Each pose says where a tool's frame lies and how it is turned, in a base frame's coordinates. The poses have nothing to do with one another.
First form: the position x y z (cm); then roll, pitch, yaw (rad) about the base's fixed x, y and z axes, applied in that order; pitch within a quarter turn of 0, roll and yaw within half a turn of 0.
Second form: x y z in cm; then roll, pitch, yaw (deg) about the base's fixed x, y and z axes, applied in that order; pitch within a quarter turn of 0, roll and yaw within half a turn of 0. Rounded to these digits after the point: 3 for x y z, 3 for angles.
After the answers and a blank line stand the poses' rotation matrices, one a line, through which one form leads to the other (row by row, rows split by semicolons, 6 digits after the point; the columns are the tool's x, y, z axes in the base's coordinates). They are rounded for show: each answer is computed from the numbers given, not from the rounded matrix.
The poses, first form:
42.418, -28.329, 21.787, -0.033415, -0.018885, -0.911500
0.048, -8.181, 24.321, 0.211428, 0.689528, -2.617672
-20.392, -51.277, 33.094, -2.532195, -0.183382, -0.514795
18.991, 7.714, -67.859, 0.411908, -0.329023, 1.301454
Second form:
42.418, -28.329, 21.787, -1.915, -1.082, -52.225
0.048, -8.181, 24.321, 12.114, 39.507, -149.982
-20.392, -51.277, 33.094, -145.084, -10.507, -29.496
18.991, 7.714, -67.859, 23.601, -18.852, 74.568

0.612452 0.790369 0.014846; -0.790283 0.611720 0.035383; 0.018884 -0.033403 0.999264
-0.668055 0.373541 -0.643560; -0.385988 -0.913373 -0.129470; -0.636173 0.161914 0.754366
0.855799 -0.312881 0.411962; -0.484101 -0.765107 0.424568; 0.182356 -0.562776 -0.806244
0.251824 -0.917744 0.307135; 0.912239 0.119142 -0.391952; 0.323119 0.378883 0.867204

